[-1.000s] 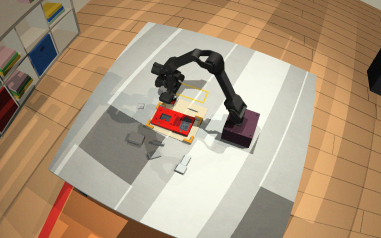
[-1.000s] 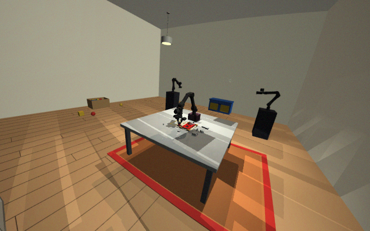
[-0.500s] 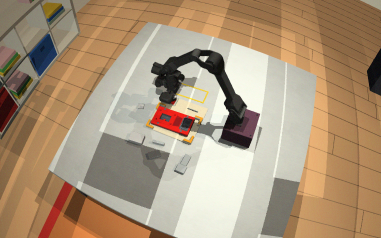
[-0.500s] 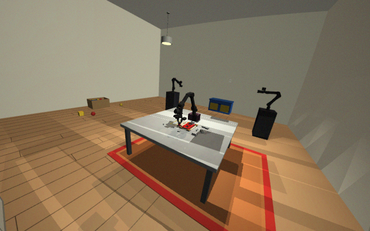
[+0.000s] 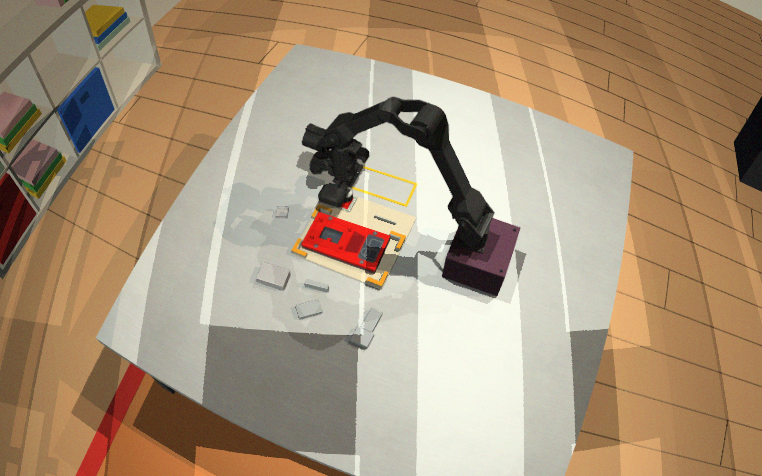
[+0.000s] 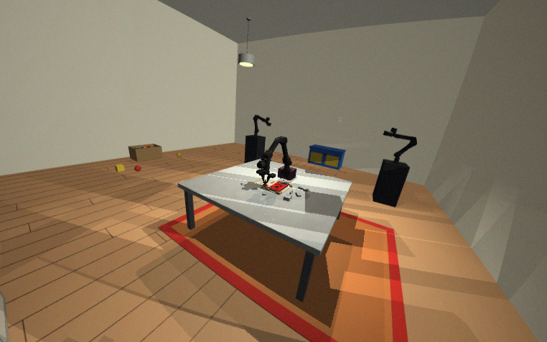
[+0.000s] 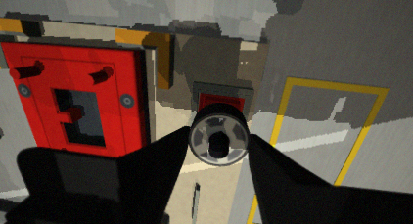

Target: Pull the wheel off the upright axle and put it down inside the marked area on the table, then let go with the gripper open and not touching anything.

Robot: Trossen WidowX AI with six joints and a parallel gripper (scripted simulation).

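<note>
My gripper tip is now 1 cm above the dark axle. The rest, counted from my gripper tip: wheel (right at my gripper tip).
</note>
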